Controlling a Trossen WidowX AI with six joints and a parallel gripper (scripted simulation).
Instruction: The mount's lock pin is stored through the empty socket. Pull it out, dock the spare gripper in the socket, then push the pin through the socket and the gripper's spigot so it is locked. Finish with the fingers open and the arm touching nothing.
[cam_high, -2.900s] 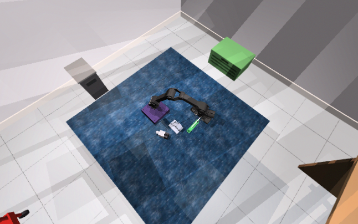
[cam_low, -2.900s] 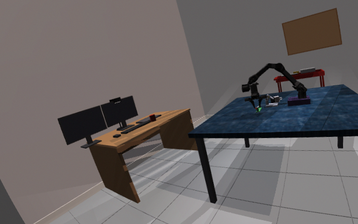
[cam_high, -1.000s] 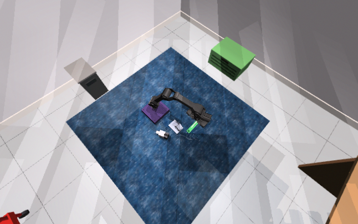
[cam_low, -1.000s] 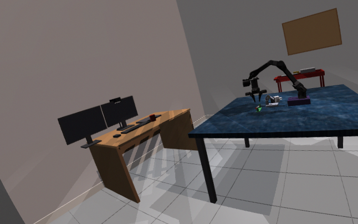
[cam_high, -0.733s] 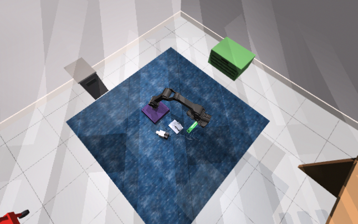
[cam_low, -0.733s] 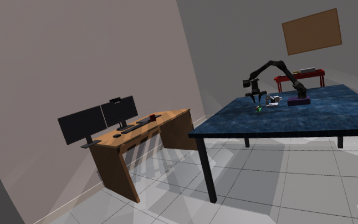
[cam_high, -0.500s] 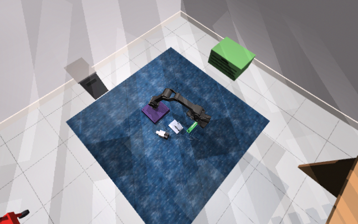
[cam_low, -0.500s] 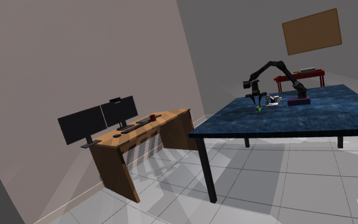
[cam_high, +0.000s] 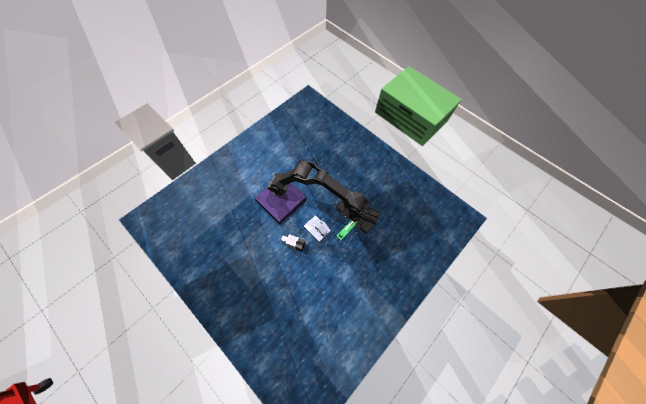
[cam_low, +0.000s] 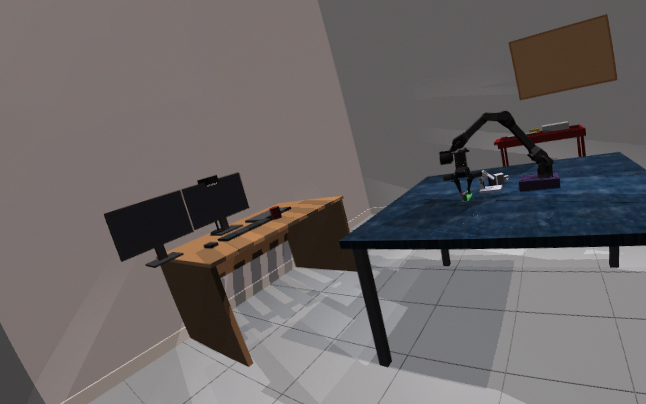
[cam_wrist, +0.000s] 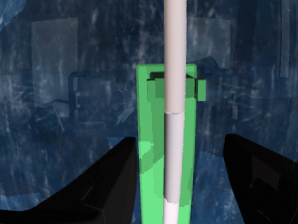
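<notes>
Now: gripper tip 40 mm to the left of the green rest and 20 mm above it. The rest, counted from my gripper tip: mount (140 mm to the right, 100 mm behind, 10 mm above); then spare gripper (280 mm to the right, 150 mm behind, 10 mm below).
</notes>
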